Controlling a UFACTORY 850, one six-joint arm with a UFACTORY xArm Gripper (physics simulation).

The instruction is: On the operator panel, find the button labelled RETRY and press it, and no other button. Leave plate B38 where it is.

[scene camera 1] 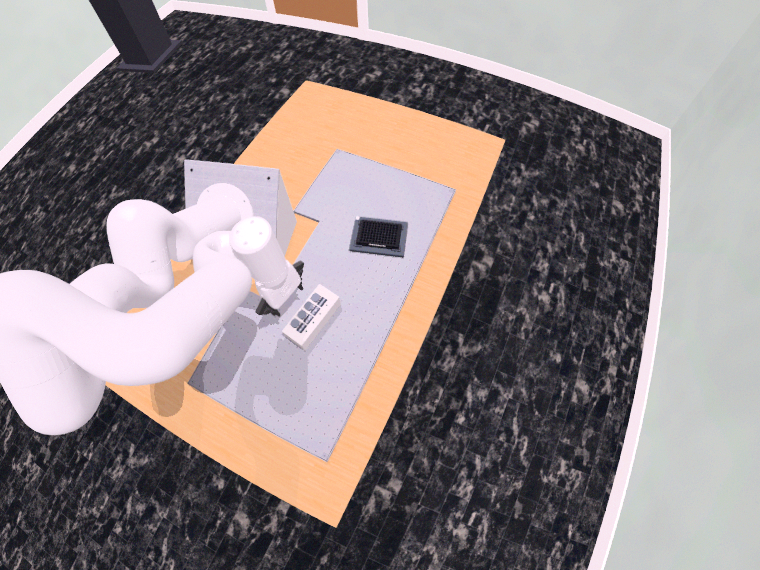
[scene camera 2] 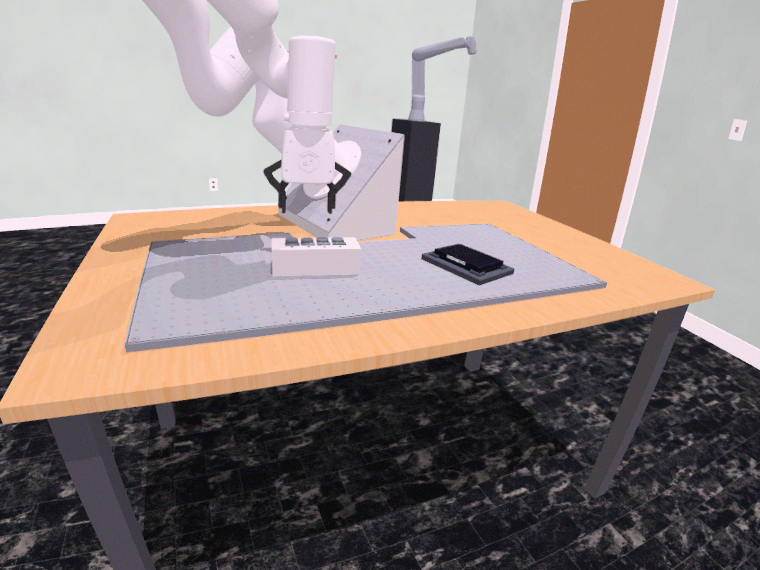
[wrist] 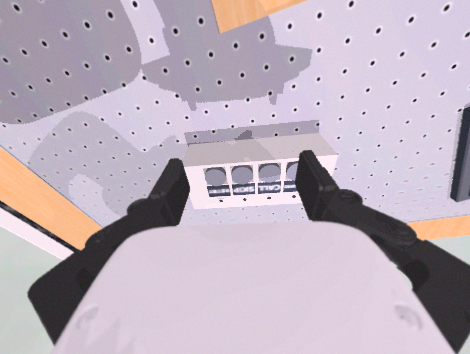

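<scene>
The operator panel [scene camera 1: 294,336] [scene camera 2: 316,263] [wrist: 260,151] is a white box with a row of grey round buttons above dark labels. In the wrist view the labels are upside down: the second from the left reads SKIP, the third CALL. The leftmost button [wrist: 215,176] has a blurred label that looks like RETRY. The rightmost button is partly hidden by a finger. My gripper [scene camera 1: 289,301] [scene camera 2: 307,210] [wrist: 240,170] is open and empty, above the panel and toward its arm side, touching nothing. Plate B38 [scene camera 1: 379,233] [scene camera 2: 469,257] appears as the black plate on a dark holder.
The panel and the plate's holder [scene camera 1: 362,250] [scene camera 2: 480,280] stand on a grey perforated board [scene camera 1: 392,177] [scene camera 2: 245,306] on the wooden table [scene camera 1: 368,116] [scene camera 2: 343,358]. A slanted grey stand [scene camera 1: 270,190] [scene camera 2: 374,202] rises behind the gripper, close to the arm.
</scene>
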